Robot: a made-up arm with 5 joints.
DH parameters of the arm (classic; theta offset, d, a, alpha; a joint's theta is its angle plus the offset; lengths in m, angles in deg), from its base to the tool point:
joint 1: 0 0.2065 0 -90
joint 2: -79.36 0 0.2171 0
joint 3: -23.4 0 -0.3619 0
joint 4: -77.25 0 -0.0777 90
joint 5: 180 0.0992 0 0
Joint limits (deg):
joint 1: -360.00..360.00
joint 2: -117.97..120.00
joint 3: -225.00..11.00
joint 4: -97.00..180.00
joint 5: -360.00..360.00
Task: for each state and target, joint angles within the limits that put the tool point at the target. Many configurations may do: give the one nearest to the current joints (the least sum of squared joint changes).
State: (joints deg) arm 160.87 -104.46 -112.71 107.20 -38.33
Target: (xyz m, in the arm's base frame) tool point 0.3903 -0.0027 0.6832
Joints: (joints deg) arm 179.60 -80.71 -125.10 82.09 -38.33
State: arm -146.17 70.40 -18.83 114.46 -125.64
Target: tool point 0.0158 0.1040 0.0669
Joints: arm -98.64 67.63 -14.80 122.95 -125.64
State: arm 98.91 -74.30 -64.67 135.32 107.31
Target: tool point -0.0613 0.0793 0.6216
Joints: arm 127.70 -60.10 -82.36 116.22 107.31
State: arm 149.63 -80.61 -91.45 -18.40 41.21
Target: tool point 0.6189 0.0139 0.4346
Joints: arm 181.29 -101.42 -115.52 -16.35 41.21
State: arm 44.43 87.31 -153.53 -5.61 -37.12
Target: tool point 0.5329 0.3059 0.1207
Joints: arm 29.86 104.74 -166.32 -46.68 -37.12
